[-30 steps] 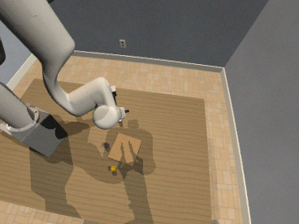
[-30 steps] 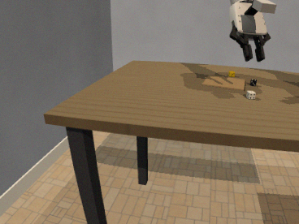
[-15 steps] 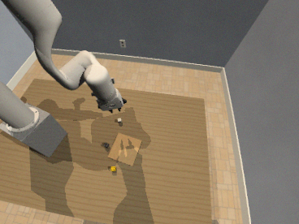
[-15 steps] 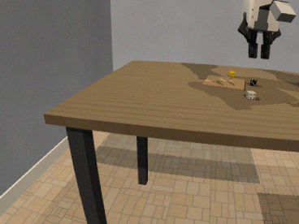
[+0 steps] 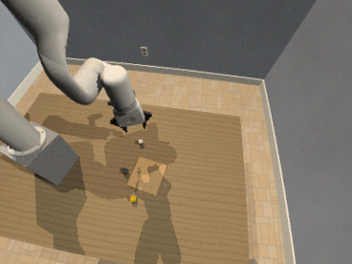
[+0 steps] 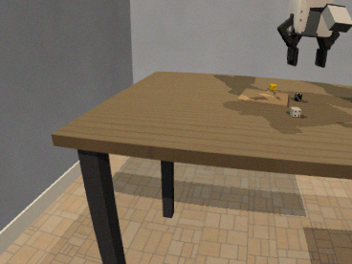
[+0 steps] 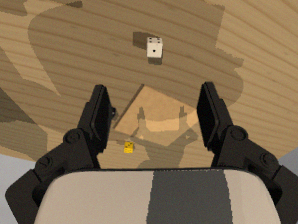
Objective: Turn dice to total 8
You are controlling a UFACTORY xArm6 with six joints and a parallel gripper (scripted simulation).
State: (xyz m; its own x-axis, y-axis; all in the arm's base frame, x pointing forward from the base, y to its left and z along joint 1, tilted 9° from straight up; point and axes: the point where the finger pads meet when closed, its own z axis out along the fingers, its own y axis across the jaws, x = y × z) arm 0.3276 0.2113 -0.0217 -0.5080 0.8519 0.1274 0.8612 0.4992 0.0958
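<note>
The white die lies 10 mm ahead of my hand, 10 mm to the right of it and 130 mm below it. Round my hand: black die 170 mm to the right, 130 mm below; tan mat 100 mm ahead, 150 mm to the right, 140 mm below; yellow die 80 mm ahead, 260 mm to the right, 130 mm below.
</note>
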